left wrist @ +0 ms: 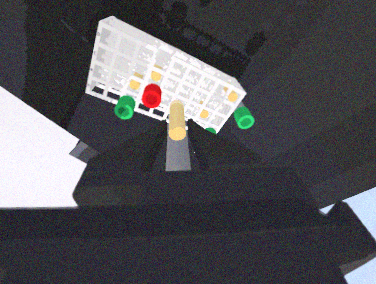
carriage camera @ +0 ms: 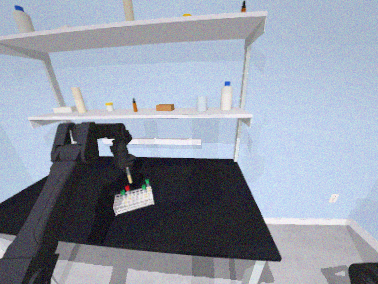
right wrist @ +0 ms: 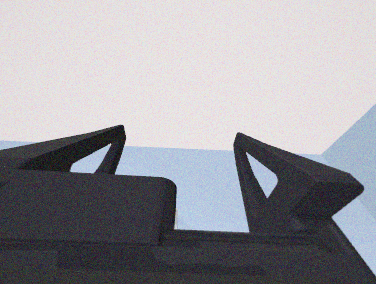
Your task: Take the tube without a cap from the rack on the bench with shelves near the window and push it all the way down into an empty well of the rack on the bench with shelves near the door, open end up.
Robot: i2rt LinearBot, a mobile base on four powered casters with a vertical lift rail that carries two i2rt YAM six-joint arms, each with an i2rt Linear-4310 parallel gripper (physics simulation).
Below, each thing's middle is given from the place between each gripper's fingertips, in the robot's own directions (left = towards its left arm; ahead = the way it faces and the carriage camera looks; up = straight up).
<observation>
Now: right hand 680 mm to the right of the uncapped tube (left wrist: 177, 155), 450 mm short of it and 440 mm above it.
My left hand is 1 cm past the uncapped tube and 1 cm to the left of it.
</observation>
